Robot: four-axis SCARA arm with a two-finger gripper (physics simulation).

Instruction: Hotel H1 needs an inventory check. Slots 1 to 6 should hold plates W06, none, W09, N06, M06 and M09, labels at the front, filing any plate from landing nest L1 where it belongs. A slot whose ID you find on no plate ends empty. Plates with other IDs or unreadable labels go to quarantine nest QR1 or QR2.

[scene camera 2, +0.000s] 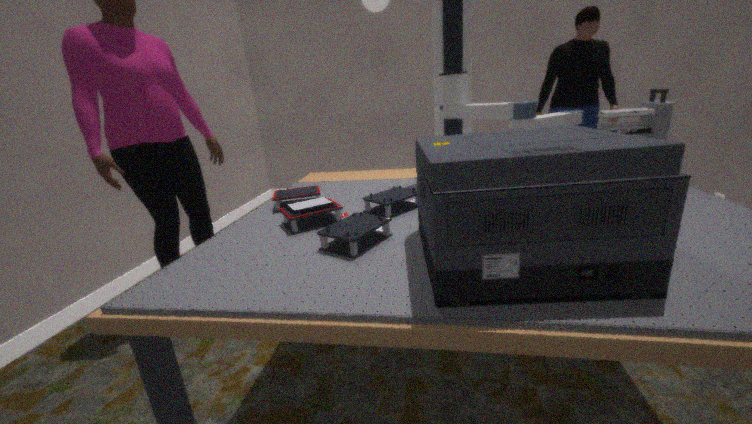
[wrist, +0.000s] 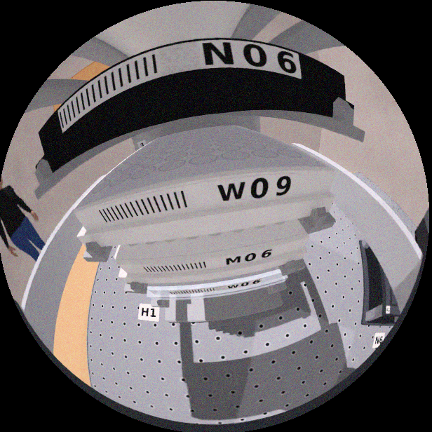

Labels:
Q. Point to a clear plate W06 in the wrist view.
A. At 230, 285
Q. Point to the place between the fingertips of my gripper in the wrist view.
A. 196, 160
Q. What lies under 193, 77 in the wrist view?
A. A black plate N06.

